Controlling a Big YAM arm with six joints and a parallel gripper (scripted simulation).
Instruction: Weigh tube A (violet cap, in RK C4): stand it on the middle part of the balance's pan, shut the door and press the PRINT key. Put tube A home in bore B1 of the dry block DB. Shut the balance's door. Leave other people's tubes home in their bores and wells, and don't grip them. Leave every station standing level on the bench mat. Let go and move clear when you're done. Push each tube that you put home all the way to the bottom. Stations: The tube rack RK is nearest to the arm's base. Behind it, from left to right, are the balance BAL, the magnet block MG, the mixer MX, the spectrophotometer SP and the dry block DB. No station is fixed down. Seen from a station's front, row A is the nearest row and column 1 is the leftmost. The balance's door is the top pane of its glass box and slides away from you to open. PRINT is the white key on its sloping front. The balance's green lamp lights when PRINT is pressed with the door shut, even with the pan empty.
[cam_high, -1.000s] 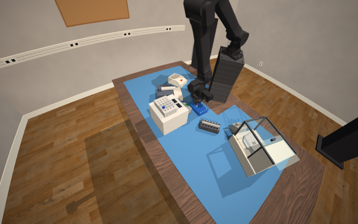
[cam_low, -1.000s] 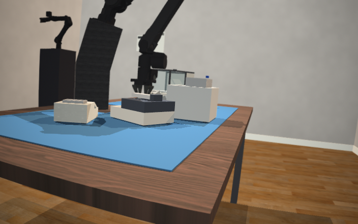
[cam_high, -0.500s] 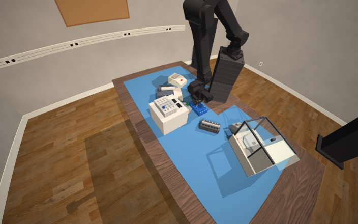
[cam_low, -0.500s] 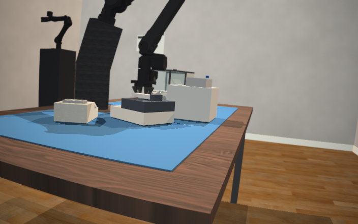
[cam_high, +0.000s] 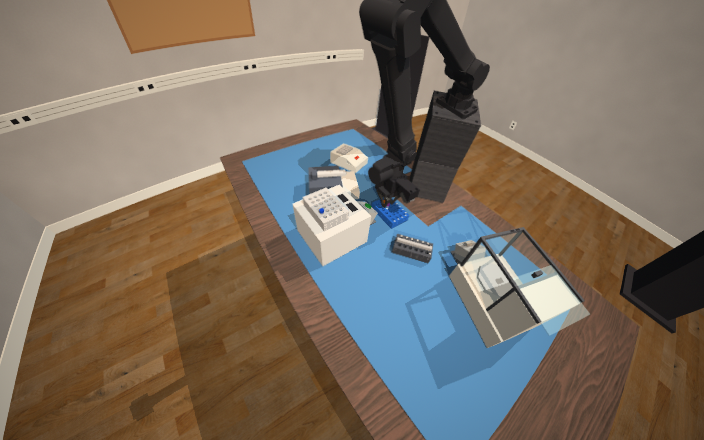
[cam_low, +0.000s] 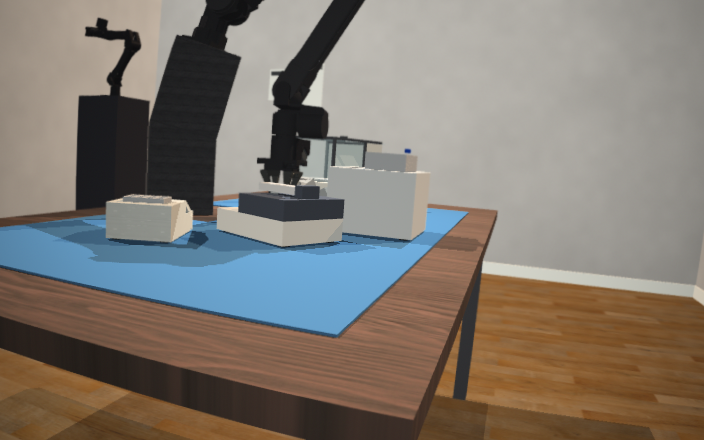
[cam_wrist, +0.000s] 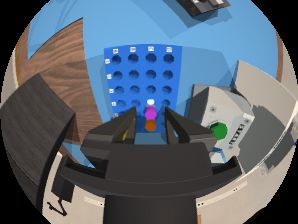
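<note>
My gripper is now 10 mm past the blue rack RK, 10 mm to the right of it and 30 mm above it. The rest, counted from my hand: blue-capped tube 290 mm ahead, 110 mm above; then spectrophotometer 100 mm ahead, 230 mm to the right, 20 mm above; then dark magnet block 50 mm ahead, 190 mm to the left, 30 mm below.
</note>
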